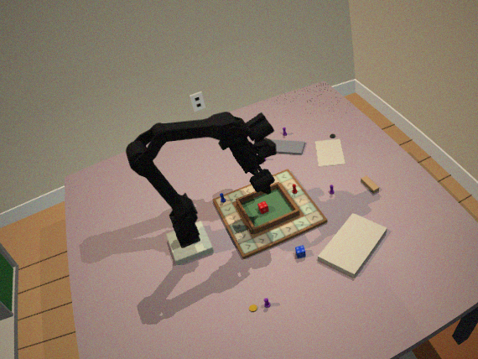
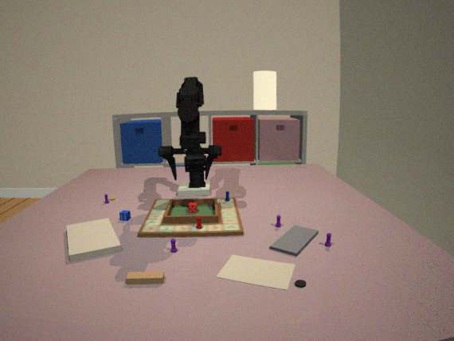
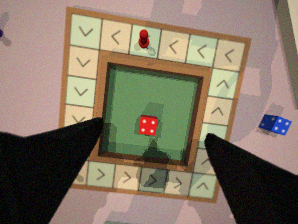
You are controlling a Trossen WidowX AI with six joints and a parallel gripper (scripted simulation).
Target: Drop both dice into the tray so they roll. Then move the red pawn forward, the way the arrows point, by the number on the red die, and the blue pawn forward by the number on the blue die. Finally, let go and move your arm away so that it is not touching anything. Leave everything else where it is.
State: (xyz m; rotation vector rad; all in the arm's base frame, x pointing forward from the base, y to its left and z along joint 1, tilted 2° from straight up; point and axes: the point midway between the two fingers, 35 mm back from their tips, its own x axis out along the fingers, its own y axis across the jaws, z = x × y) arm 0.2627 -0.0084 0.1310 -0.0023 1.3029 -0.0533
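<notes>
The blue die lies 210 mm to the right of my gripper tip and 110 mm below it. Round my gripper tip: red die 90 mm below, 20 mm behind; green tray 110 mm below; red pawn 110 mm ahead, 90 mm below, 20 mm to the left.
</notes>
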